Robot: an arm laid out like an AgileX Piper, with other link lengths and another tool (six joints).
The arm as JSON. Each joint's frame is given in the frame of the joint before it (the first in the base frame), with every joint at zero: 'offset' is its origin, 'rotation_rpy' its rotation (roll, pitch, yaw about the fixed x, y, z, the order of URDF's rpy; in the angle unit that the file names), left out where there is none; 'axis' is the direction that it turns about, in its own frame. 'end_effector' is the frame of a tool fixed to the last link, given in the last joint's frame.
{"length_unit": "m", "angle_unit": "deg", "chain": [
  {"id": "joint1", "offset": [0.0, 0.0, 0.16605], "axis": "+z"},
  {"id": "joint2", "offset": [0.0, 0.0, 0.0], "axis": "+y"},
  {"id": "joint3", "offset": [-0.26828, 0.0, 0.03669], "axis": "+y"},
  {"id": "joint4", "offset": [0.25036, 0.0, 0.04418], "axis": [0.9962, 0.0, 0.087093]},
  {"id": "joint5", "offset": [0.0, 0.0, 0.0], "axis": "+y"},
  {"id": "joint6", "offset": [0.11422, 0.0, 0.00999], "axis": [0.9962, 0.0, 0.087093]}
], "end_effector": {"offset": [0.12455, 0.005, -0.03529], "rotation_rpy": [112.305, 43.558, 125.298]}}
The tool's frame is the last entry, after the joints.
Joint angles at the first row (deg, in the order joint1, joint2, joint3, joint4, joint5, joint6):
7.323 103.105 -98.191 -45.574 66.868 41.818
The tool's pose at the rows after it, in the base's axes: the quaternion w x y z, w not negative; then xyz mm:
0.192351 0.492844 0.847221 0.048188 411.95 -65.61 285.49
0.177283 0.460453 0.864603 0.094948 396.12 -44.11 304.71
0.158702 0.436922 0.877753 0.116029 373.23 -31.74 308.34
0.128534 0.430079 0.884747 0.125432 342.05 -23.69 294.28
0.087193 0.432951 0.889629 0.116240 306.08 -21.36 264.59
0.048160 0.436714 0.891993 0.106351 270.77 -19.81 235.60
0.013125 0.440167 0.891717 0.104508 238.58 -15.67 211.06
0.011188 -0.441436 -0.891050 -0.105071 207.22 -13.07 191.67
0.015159 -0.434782 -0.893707 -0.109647 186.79 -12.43 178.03
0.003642 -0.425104 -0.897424 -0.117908 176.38 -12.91 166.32
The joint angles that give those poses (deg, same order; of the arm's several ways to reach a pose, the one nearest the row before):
7.323 96.865 -98.189 -38.034 66.893 35.616
7.323 91.863 -97.825 -30.535 66.894 29.670
7.324 86.823 -94.014 -25.839 66.895 25.876
7.322 81.328 -86.710 -22.515 66.894 24.588
7.323 76.404 -77.269 -20.722 66.894 24.392
7.323 71.942 -68.437 -19.183 66.893 24.326
7.323 67.859 -60.893 -17.109 66.894 24.258
7.322 63.010 -53.821 -15.425 66.894 24.015
7.322 58.291 -47.972 -14.589 65.575 23.374
7.321 54.041 -42.779 -14.521 62.726 23.031

